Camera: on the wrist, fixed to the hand. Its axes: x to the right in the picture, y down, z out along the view.
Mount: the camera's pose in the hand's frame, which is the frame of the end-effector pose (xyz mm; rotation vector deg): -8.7 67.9 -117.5 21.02 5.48 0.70
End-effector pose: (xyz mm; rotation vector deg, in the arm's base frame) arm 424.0 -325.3 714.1 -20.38 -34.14 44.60
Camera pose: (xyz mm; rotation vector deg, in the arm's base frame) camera 454.7 -296.3 584.8 -3.34 -20.14 49.22
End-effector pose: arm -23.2 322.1 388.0 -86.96 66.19 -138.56
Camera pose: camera -134.1 342.6 312.0 -73.97 38.72 -145.46
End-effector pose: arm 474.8 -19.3 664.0 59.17 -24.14 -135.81
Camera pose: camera 590.1 -78.8 623.2 74.08 -48.46 -130.05
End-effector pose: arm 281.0 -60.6 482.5 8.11 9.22 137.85
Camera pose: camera 225.8 -125.7 376.6 11.19 37.08 136.03
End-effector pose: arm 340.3 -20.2 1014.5 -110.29 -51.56 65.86
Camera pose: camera 457.9 -87.5 1002.6 -95.69 -33.21 64.77
